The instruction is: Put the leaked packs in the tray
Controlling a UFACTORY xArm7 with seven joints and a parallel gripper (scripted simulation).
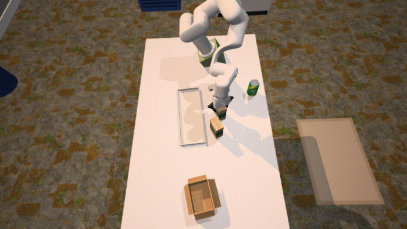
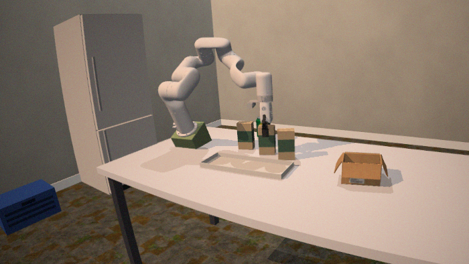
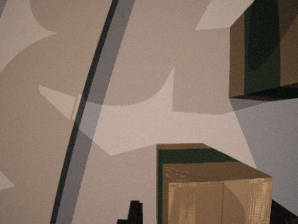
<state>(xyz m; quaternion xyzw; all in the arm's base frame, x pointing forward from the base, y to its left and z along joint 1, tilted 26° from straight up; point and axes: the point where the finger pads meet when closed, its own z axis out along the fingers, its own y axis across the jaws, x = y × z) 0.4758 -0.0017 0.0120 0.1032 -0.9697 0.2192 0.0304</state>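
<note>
My hand is 19 cm to the left of the tray, 10 cm above it and 3 cm past it. Also, from my hand: green can 25 cm to the left, 12 cm behind, 5 cm below; then cardboard box 47 cm ahead, 20 cm to the right, 7 cm below.
</note>
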